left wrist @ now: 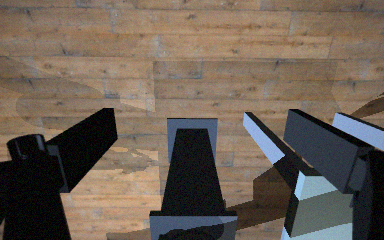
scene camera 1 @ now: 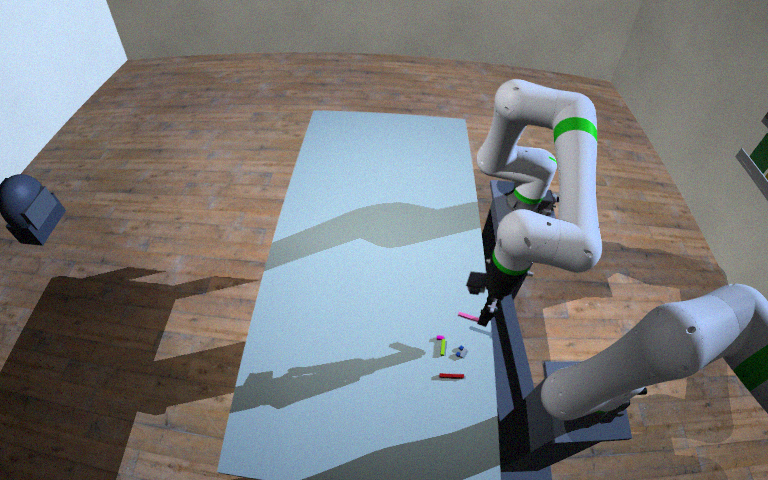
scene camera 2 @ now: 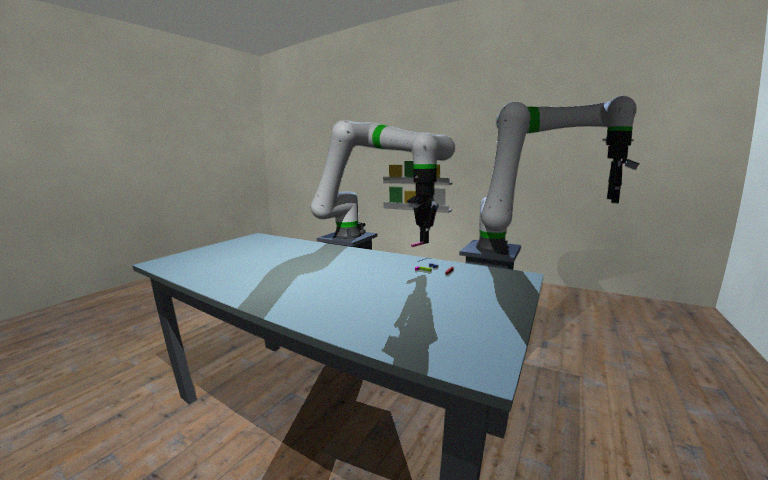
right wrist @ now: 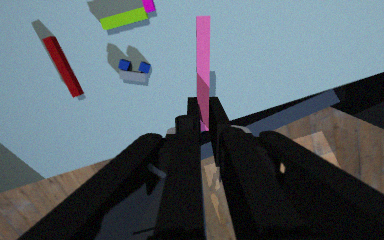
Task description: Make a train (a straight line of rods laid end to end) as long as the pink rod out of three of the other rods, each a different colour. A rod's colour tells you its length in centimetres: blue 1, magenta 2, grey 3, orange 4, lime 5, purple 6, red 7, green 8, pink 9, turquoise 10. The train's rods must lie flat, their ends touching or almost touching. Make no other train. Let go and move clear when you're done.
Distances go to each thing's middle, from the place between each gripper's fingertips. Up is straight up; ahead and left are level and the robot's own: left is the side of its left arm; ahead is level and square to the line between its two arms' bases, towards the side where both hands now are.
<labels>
Now: the red rod [right wrist: 51,43] 13 cm to the left of my right hand [scene camera 2: 424,242], 11 cm below it and 10 cm ahead of it.
The red rod lies 62 cm to the right of my left hand [scene camera 2: 612,201], 35 cm ahead of it and 27 cm below it.
</labels>
